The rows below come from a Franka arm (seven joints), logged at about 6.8 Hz.
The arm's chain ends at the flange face. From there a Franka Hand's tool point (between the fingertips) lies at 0.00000 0.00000 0.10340 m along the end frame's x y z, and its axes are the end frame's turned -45 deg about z.
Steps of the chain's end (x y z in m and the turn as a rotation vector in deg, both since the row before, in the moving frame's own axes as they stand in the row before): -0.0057 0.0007 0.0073 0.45 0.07 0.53; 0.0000 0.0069 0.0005 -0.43 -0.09 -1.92; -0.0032 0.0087 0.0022 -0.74 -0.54 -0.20; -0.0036 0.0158 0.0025 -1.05 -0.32 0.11; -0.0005 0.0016 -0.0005 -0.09 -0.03 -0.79; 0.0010 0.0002 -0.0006 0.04 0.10 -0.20; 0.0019 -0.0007 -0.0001 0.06 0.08 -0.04
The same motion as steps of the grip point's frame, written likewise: -0.0039 -0.0040 0.0073 0.27 0.37 0.53; -0.0055 0.0053 0.0005 -0.24 -0.37 -1.92; -0.0100 0.0041 0.0022 -0.14 -0.91 -0.20; -0.0155 0.0096 0.0025 -0.52 -0.97 0.11; -0.0016 0.0009 -0.0005 -0.04 -0.08 -0.79; 0.0007 0.0009 -0.0006 -0.04 0.10 -0.20; 0.0020 0.0009 -0.0001 -0.01 0.10 -0.04
